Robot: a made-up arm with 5 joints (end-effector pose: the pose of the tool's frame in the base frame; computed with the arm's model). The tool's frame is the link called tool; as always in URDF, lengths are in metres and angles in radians. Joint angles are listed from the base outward.
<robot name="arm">
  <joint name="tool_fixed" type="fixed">
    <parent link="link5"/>
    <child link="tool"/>
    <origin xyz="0 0 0"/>
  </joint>
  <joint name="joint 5" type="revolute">
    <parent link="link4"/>
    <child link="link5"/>
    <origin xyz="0.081 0.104 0" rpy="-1.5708 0 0"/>
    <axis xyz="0 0 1"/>
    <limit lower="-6.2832" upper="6.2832" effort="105" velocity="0.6"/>
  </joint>
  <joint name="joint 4" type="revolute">
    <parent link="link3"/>
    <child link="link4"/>
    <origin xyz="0.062 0.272 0"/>
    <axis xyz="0 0 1"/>
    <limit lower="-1.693" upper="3.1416" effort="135" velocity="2.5"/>
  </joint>
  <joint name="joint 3" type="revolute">
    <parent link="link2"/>
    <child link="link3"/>
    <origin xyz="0.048 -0.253 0"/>
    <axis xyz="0 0 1"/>
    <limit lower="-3.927" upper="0.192" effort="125" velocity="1.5"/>
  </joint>
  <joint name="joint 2" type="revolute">
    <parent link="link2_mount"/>
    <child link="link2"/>
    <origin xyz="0 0 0" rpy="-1.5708 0 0"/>
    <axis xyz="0 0 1"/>
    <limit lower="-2.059" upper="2.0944" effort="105" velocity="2.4"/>
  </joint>
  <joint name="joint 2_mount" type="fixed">
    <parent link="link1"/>
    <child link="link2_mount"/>
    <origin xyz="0 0 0"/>
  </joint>
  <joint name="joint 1" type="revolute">
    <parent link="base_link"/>
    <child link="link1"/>
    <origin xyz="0 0 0.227"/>
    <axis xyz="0 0 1"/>
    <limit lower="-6.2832" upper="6.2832" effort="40" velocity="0.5"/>
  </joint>
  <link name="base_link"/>
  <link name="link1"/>
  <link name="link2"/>
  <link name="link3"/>
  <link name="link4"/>
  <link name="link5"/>
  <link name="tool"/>
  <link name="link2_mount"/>
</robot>
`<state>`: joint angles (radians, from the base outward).
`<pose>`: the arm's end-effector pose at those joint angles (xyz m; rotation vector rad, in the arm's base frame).
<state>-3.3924 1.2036 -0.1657 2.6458 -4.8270</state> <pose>-0.0338 0.0086 0.2123 -0.4338 -0.3784 1.1742</pose>
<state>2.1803 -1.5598 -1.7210 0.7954 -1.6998</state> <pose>0.2017 -0.2889 0.6704 0.3208 -0.8289 -2.5360</pose>
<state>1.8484 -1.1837 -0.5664 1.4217 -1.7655</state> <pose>-0.0413 0.1449 0.4042 0.7220 -3.0004 -0.5109</pose>
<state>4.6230 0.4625 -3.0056 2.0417 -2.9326</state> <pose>-0.0338 -0.3774 0.6394 2.1952 1.6215 -0.4638</pose>
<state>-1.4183 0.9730 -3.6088 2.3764 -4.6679</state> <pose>0.0636 -0.4138 0.5180 -0.1668 3.0857 -0.4011</pose>
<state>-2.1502 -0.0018 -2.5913 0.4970 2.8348</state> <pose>-0.1017 -0.1555 0.8667 1.0606 0.8048 -2.1765</pose>
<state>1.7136 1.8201 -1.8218 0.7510 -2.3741</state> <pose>-0.0405 0.2814 -0.2851 1.2399 -2.4226 1.0123</pose>
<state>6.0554 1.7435 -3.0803 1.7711 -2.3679</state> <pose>0.5355 -0.1241 0.0051 -1.3052 -2.3850 0.1617</pose>
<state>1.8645 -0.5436 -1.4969 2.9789 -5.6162</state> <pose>-0.0257 0.0849 0.5199 1.8372 1.2535 -0.3386</pose>
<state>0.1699 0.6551 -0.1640 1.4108 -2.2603</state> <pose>-0.0060 -0.0010 0.0865 -0.4499 -1.2111 0.9083</pose>
